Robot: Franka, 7 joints.
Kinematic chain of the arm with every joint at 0, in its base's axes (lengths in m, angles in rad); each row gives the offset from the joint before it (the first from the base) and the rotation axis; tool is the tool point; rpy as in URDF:
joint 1: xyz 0 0 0.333 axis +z
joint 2: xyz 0 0 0 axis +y
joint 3: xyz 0 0 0.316 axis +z
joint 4: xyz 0.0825 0 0 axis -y
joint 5: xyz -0.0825 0 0.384 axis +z
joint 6: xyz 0 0 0 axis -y
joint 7: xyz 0.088 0 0 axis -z
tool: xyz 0 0 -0.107 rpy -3.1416 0 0
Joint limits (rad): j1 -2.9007..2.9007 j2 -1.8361..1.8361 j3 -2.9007..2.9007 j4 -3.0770..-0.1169 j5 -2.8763..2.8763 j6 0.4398..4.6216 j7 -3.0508..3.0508
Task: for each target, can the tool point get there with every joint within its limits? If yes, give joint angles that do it. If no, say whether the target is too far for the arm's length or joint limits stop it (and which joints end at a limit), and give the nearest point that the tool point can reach.
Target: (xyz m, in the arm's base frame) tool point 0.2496 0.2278 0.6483
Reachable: yes | joints -0.6343 -1.5417 0.8549 -2.5444 0.8666 2.6605 -0.8502
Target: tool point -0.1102 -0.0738 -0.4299
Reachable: no: joint limits stop it (at a limit: joint 2) | nearest point -0.1279 -0.0857 -0.3448 | short by 0.088 m
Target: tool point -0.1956 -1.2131 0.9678
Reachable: no: too far | nearest point -0.1213 -0.7525 0.7268 | short by 0.525 m
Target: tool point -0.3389 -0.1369 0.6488
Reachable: yes | joints -2.2798 -0.6856 -0.1397 -2.3154 1.7935 3.3275 1.5525
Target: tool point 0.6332 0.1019 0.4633
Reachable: yes | joints 1.3886 1.0841 -1.6592 -1.8701 -1.3469 2.7447 2.0963
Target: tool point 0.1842 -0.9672 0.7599
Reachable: no: too far | nearest point 0.1473 -0.7732 0.6743 | short by 0.215 m
